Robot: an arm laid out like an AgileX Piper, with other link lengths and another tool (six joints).
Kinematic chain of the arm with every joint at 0, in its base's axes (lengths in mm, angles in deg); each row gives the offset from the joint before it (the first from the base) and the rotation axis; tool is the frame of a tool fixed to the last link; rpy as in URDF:
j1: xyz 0 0 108.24 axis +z
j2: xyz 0 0 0 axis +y
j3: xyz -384.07 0 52.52 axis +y
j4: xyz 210.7 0 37.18 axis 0.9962 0 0.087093
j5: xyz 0 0 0 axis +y
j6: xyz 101.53 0 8.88 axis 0.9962 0 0.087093
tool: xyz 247.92 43 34.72 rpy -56.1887 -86.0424 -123.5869
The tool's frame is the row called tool.
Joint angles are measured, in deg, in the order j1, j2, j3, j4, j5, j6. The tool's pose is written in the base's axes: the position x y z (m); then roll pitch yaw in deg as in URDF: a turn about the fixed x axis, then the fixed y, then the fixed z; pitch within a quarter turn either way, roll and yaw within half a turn. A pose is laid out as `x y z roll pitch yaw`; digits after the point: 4 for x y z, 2 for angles.
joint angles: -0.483 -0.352 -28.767 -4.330 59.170 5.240
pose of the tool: 0.1090 0.0184 0.1578 -171.14 -61.92 -14.35
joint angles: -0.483 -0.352 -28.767 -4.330 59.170 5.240
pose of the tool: 0.1090 0.0184 0.1578 -171.14 -61.92 -14.35
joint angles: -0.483 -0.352 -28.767 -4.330 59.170 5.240
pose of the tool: 0.1090 0.0184 0.1578 -171.14 -61.92 -14.35
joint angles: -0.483 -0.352 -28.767 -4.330 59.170 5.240
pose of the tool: 0.1090 0.0184 0.1578 -171.14 -61.92 -14.35
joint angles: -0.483 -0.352 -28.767 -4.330 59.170 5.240
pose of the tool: 0.1090 0.0184 0.1578 -171.14 -61.92 -14.35
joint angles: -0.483 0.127 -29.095 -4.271 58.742 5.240
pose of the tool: 0.1104 0.0188 0.1621 -170.93 -62.18 -14.48
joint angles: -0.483 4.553 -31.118 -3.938 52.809 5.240
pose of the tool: 0.1286 0.0219 0.2049 -168.80 -65.57 -15.85
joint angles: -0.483 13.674 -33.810 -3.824 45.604 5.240
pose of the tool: 0.1610 0.0242 0.2482 -168.62 -66.33 -15.53
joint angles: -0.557 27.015 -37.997 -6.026 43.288 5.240
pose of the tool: 0.2029 0.0154 0.2567 -176.37 -60.06 -9.26
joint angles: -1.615 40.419 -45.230 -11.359 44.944 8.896
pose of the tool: 0.2478 -0.0136 0.2620 178.11 -52.99 -9.02
